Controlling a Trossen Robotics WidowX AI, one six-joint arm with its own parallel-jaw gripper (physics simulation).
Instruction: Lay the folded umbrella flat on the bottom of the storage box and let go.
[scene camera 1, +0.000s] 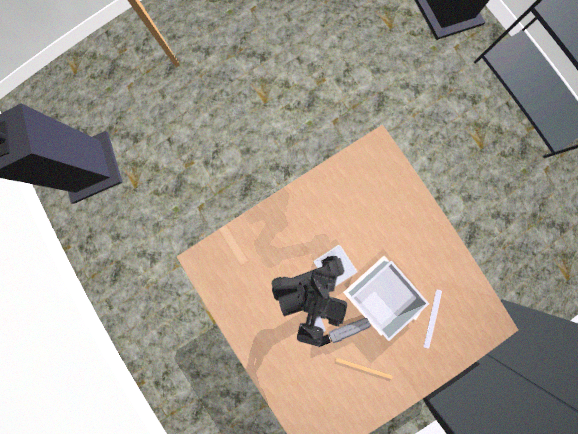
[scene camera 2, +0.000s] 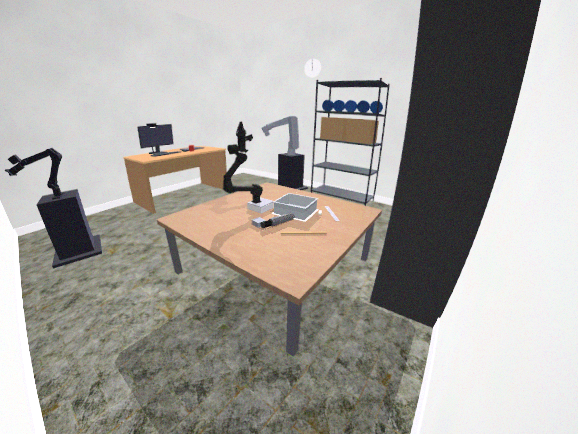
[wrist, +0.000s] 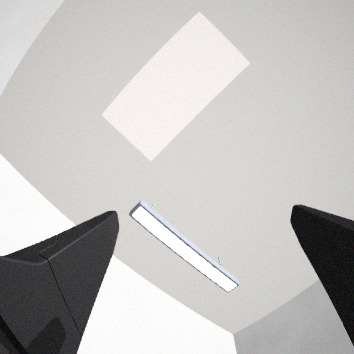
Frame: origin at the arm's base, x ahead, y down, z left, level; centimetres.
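Seen in the pictures: gripper, between the fingertips: (scene camera 1: 319, 318) (scene camera 2: 240, 121) (wrist: 206, 217); arm's base, origin of its link: (scene camera 1: 329, 264) (scene camera 2: 256, 201).
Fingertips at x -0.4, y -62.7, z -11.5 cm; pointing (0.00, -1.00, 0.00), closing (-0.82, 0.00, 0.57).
Note:
Offsets run from my fingertips to a thing's top centre.
The folded umbrella @(dy +62.5, dx +34.6, dz +5.9 cm) (scene camera 1: 350, 330) (scene camera 2: 282, 220) is grey with a black handle. It lies on the table outside the storage box, and its far end is close beside the box wall. The storage box @(dy +58.7, dx +25.9, dz +31.5 cm) (scene camera 1: 407, 318) (scene camera 2: 291, 209) is light grey and open at the top; no umbrella shows inside it. My gripper (scene camera 1: 311, 334) (scene camera 2: 241, 125) (wrist: 206, 217) is open and empty, raised high above the table and pointing up. In the overhead view it overlaps the handle end of the umbrella and partly hides it. The wrist view shows the ceiling between the fingers.
A yellow stick @(dy +67.2, dx +56.5, dz +9.2 cm) (scene camera 1: 363, 369) (scene camera 2: 303, 234) lies on the near side of the umbrella. A white strip @(dy +68.1, dx +46.6, dz +51.2 cm) (scene camera 1: 433, 319) (scene camera 2: 331, 213) lies beyond the box. A small pale block @(dy +64.8, dx +26.9, dz -5.2 cm) (scene camera 2: 257, 222) is by the umbrella handle. The arm stands on a white base (scene camera 2: 260, 206) beside the box.

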